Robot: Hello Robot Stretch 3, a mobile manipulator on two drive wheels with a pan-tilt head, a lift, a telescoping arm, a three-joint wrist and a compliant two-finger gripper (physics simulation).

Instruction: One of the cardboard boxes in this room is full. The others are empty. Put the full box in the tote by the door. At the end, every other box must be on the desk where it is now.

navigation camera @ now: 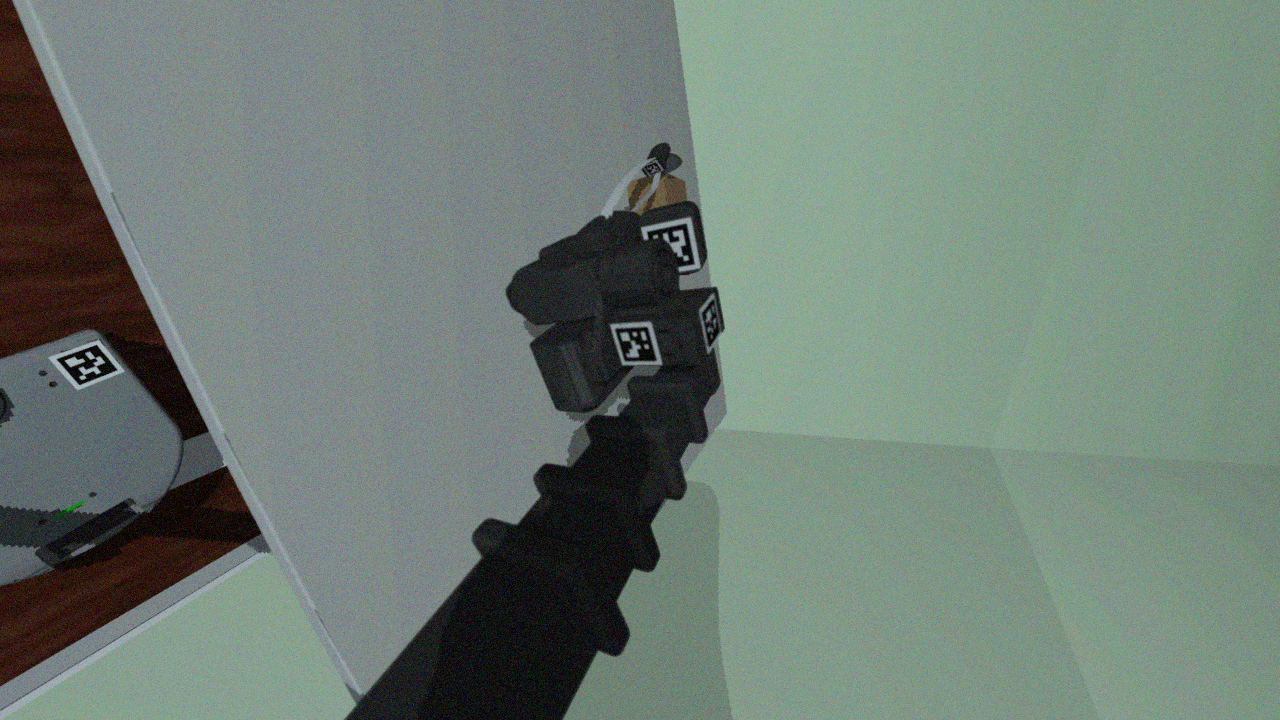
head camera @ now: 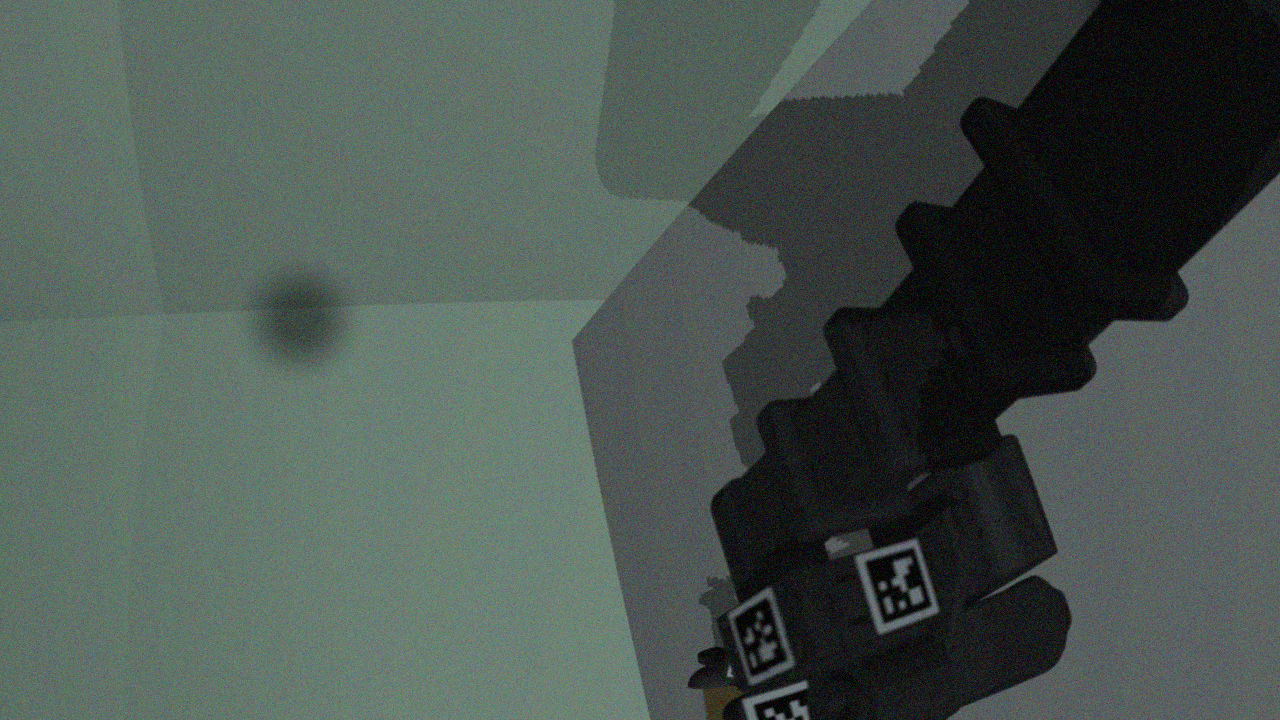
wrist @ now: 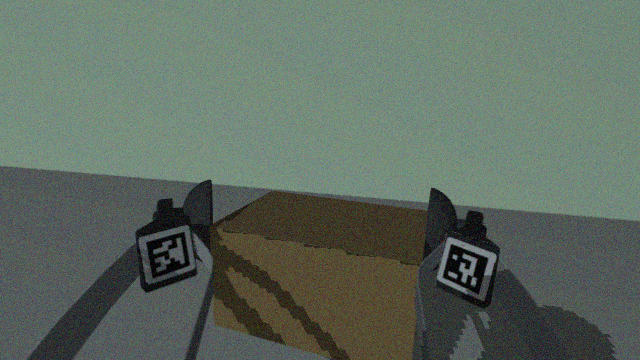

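Observation:
A brown cardboard box [head camera: 719, 703] [navigation camera: 673, 191] [wrist: 360, 280] is between the two fingers of my gripper [wrist: 320, 211]. In the wrist view both fingertips press on its left and right sides. The gripper is shut on it and appears to hold it upright, slightly above the pale grey desk [head camera: 1163, 465] [navigation camera: 358, 268] [wrist: 75, 210]. Dark finger shadows cross its front face. In the head and navigation views the wrist hides much of the box. Its contents cannot be seen. The tote, the door and the other boxes do not show in these views.
Pale green walls [head camera: 358, 501] [navigation camera: 895, 223] [wrist: 320, 90] stand along the desk's far side and meet at a corner. My dark arm [head camera: 1056, 223] [navigation camera: 537, 591] reaches across the desk. My base [navigation camera: 89, 438] stands on the dark wooden floor [navigation camera: 80, 223] beside the desk's near edge.

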